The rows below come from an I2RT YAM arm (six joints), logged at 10 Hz.
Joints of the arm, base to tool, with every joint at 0 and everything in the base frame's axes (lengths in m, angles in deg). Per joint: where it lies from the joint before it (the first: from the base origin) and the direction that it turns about. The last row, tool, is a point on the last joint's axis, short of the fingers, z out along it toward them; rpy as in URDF.
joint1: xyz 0.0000 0.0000 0.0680 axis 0 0 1
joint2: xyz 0.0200 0.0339 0.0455 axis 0 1 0
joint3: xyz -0.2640 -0.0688 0.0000 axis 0 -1 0
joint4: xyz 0.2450 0.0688 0.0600 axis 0 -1 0
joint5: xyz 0.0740 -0.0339 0.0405 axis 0 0 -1
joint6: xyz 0.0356 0.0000 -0.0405 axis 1 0 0
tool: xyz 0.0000 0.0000 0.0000 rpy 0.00 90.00 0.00
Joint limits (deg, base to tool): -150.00..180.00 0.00..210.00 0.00..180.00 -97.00..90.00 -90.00..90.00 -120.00..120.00
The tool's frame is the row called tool.
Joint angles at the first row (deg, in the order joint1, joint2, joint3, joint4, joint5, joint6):
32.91 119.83 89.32 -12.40 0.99 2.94
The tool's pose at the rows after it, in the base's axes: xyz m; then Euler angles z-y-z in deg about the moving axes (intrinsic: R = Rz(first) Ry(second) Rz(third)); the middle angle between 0 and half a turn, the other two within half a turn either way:
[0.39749 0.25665 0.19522 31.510 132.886 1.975]
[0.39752 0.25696 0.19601 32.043 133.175 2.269]
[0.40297 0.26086 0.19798 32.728 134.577 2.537]
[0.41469 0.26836 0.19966 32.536 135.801 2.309]
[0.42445 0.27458 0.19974 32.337 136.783 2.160]
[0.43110 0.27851 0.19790 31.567 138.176 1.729]
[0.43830 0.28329 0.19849 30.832 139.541 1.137]
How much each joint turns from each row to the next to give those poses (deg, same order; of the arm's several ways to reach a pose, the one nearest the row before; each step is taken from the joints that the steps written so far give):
0.02 0.00 0.00 0.02 0.05 0.00
0.00 0.04 0.35 -0.59 -0.40 -0.07
0.00 1.62 3.43 -3.22 -0.50 -0.19
0.00 3.32 6.05 -3.95 0.13 -0.09
0.00 3.00 5.20 -3.19 0.13 0.00
0.00 2.40 4.00 -3.00 0.51 0.15
0.04 2.71 5.14 -3.80 0.48 0.02

